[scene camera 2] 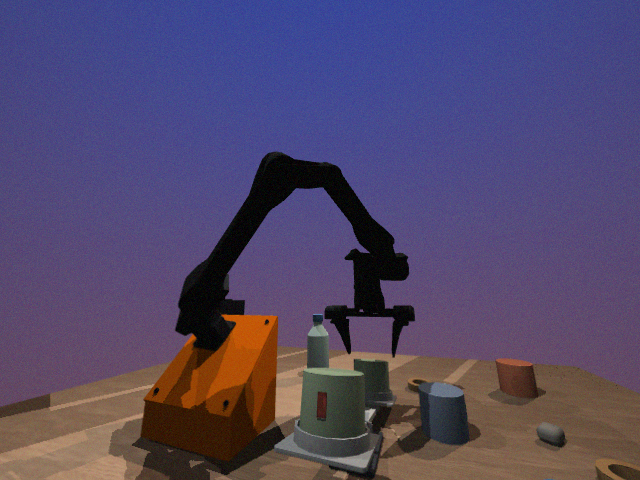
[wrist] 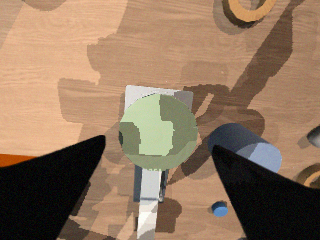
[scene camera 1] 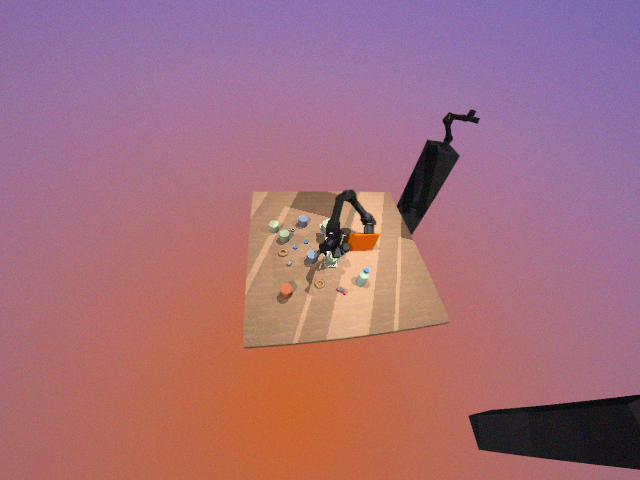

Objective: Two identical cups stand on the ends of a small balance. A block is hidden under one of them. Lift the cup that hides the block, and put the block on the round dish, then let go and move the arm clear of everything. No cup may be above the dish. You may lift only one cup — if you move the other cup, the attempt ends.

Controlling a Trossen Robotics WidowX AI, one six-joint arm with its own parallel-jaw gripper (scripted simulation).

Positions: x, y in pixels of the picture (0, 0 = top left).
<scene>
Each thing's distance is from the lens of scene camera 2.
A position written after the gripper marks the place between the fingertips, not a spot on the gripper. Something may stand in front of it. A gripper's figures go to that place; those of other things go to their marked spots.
gripper [scene camera 2: 370, 355]: 0.56 m
cup [scene camera 2: 333, 400]: 0.29 m
</scene>
